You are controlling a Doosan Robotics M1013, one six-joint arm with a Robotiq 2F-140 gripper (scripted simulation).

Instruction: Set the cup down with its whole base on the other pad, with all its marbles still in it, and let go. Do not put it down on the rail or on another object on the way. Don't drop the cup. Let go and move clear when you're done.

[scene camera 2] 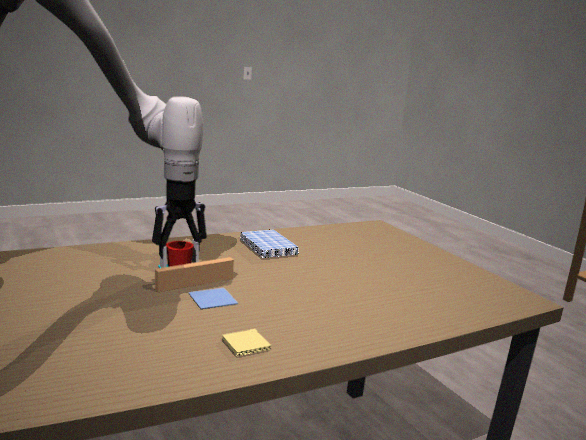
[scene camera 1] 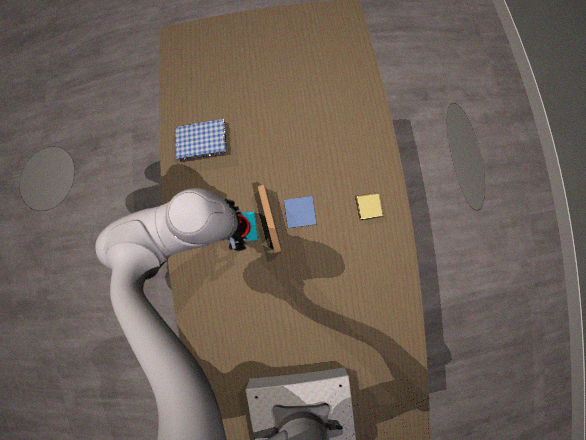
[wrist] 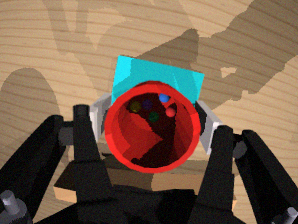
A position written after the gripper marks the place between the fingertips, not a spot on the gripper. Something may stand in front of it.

In view: the gripper (scene camera 2: 179,265), a red cup (wrist: 150,147) and a wooden rail (wrist: 150,181).
The gripper also shows in the wrist view (wrist: 152,109).
